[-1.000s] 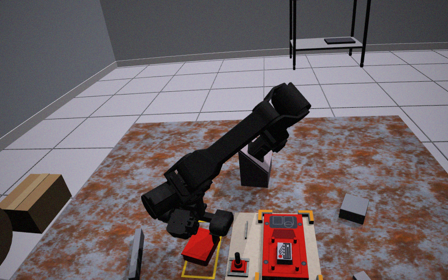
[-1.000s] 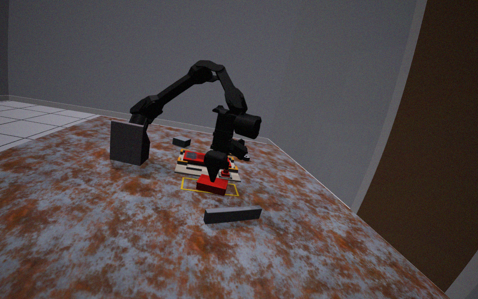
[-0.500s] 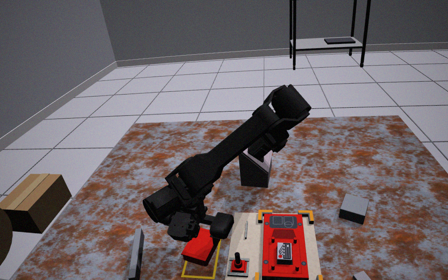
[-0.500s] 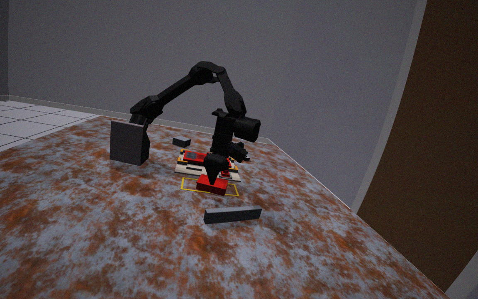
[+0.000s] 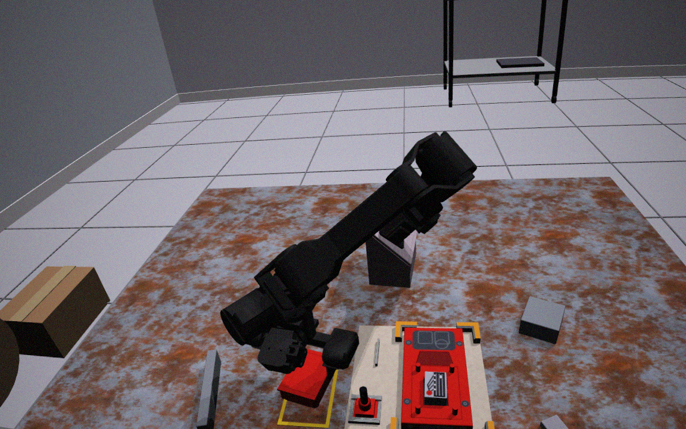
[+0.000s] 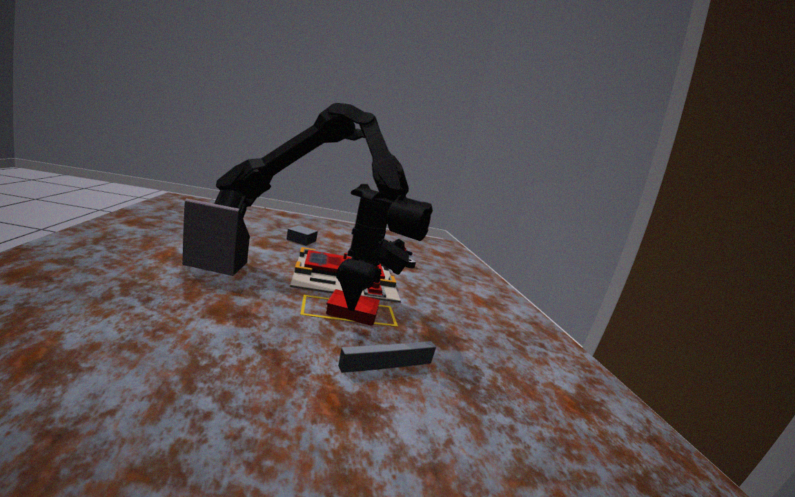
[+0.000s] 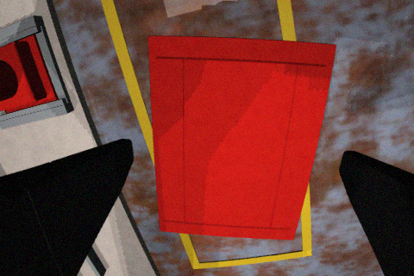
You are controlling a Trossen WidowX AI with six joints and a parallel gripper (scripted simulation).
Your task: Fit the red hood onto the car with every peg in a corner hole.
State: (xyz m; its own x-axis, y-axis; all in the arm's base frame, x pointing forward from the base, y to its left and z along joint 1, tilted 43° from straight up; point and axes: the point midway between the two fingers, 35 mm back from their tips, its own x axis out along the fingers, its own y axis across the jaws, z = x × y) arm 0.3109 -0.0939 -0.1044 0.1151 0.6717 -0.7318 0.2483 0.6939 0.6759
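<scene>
The red hood lies 10 mm below my gripper tip. Round my gripper tip: engine block: 30 mm ahead, 220 mm to the left; then jig: 200 mm to the left, 20 mm below.
</scene>
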